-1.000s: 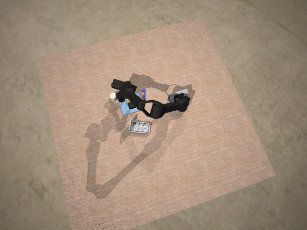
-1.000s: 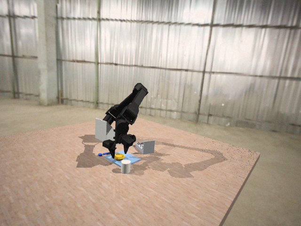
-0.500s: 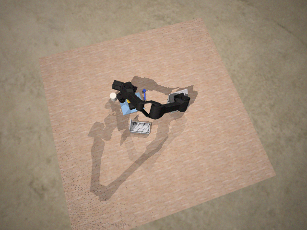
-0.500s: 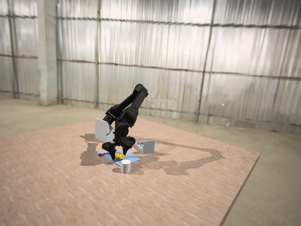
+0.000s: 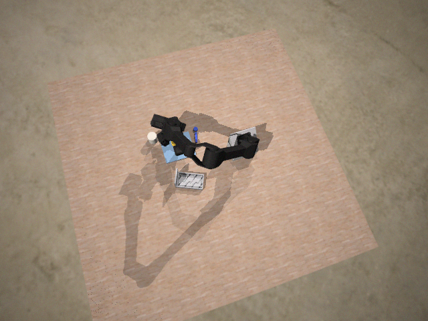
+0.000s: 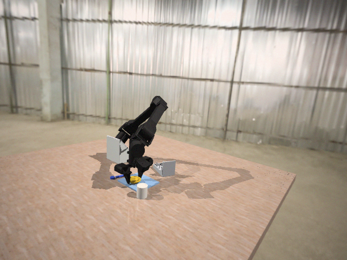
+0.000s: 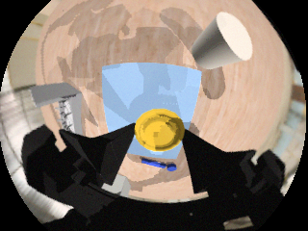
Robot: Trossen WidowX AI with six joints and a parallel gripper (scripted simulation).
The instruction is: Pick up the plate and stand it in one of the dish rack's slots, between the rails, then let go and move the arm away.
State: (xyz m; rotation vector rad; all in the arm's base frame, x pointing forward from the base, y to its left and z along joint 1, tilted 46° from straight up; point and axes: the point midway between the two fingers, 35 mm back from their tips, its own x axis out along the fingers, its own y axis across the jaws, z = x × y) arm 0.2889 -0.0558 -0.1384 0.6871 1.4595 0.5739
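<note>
Right now my gripper tip is 1 cm short of the light blue mat, 2 cm to the right of it and 1 cm above it. From my gripper tip the other things lie so: yellow plate 1 cm above; then blue spoon 10 cm behind, 2 cm to the right, 1 cm below; then white cup 11 cm ahead, 6 cm to the right, 2 cm above.
</note>
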